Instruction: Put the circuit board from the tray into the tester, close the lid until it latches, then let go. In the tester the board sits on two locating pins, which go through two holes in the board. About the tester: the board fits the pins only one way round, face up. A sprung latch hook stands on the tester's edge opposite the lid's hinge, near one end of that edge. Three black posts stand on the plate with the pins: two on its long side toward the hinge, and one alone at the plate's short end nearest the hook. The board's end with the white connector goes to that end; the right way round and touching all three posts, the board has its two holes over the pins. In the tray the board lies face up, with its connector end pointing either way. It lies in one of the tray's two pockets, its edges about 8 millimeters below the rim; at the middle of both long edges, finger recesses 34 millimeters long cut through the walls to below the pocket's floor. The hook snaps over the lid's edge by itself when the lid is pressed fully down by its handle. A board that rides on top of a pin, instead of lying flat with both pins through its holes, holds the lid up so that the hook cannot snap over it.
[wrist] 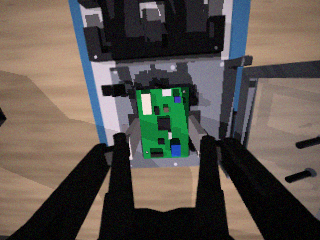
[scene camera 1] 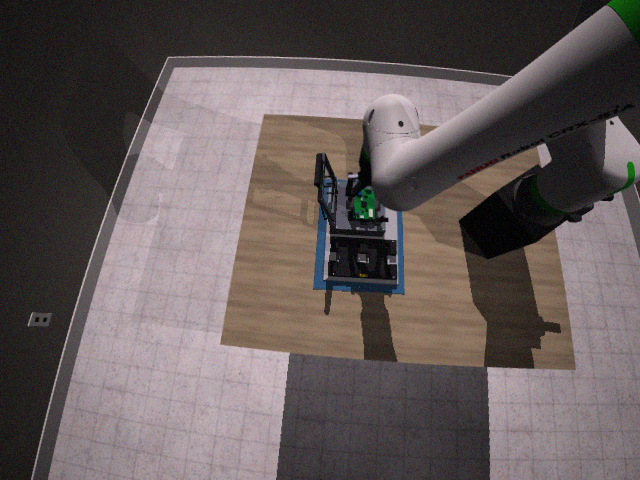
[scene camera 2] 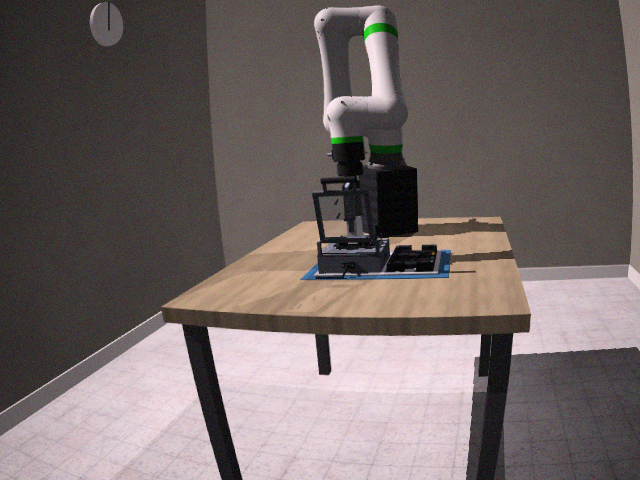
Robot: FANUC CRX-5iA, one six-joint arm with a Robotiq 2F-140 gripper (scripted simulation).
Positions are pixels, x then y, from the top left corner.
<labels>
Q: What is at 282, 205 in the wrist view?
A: My gripper.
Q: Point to a green circuit board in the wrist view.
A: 164, 113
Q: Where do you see a lid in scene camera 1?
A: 326, 196
</labels>
